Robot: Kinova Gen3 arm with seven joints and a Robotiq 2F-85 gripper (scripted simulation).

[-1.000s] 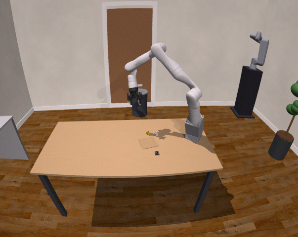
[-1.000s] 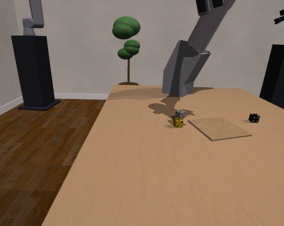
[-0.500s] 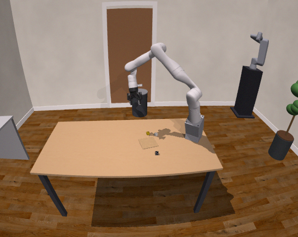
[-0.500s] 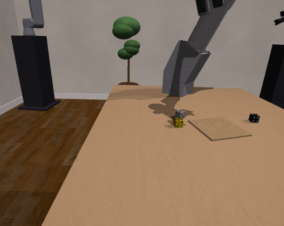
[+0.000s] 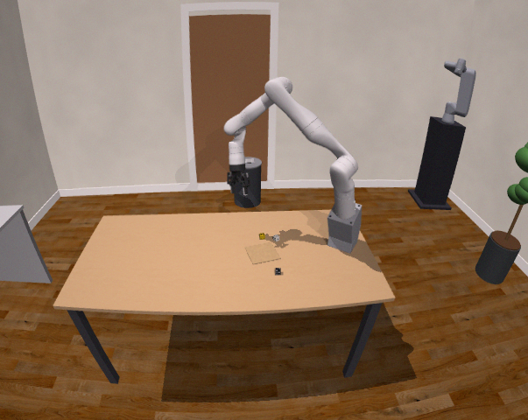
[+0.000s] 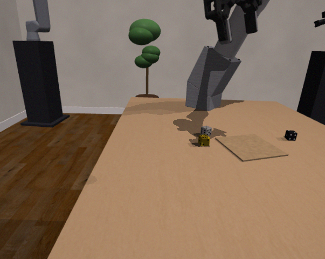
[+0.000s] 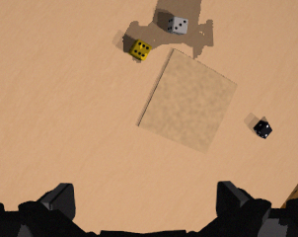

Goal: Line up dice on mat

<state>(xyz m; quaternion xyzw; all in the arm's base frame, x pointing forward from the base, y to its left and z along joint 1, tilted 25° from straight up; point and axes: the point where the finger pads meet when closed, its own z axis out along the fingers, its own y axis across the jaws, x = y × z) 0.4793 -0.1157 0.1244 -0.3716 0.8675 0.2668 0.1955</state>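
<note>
Now: the yellow die 110 mm behind my hand, 30 mm to the right of it and 270 mm below it. Also, from my hand: white die (180 mm behind, 20 mm to the right, 270 mm below); then tan mat (120 mm behind, 100 mm to the left, 280 mm below); then black die (190 mm behind, 250 mm to the left, 270 mm below).
</note>
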